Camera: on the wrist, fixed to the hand. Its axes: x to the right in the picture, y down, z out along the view.
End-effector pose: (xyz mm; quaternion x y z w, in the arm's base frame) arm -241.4 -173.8 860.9 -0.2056 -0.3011 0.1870 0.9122
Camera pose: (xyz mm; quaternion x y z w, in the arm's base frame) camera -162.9 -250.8 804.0 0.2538 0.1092 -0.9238 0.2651
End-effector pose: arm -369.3 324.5 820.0 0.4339 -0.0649 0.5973 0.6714
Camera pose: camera -371.6 399.8 721.8 -0.1188 0.6446 -0.5033 0.5630
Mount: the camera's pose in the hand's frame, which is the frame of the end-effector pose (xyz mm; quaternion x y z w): -3.9 -54.4 -111.1 -0.0283 -0.3219 0.9462 0.0160
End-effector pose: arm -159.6 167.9 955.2 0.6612 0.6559 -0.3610 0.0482
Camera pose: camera -162.2 231.7 1061.2 0.5136 -0.6204 -0.1544 0.5722
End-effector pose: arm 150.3 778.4 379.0 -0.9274 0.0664 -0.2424 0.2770
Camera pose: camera 92.2 771.5 488.1 -0.0379 0.7963 0.5586 0.2289
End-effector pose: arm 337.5 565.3 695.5 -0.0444 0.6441 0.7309 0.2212
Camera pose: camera 337.3 461.4 628.2 -0.8378 0.0396 -0.2535 0.4820
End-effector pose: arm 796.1 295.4 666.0 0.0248 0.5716 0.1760 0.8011
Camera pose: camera 706.1 225.3 618.1 0.5752 -0.2772 0.7690 0.0310
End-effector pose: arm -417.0 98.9 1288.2 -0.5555 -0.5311 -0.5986 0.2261
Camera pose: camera -509.9 17.3 1283.9 -0.7105 0.4613 0.3681 0.3833
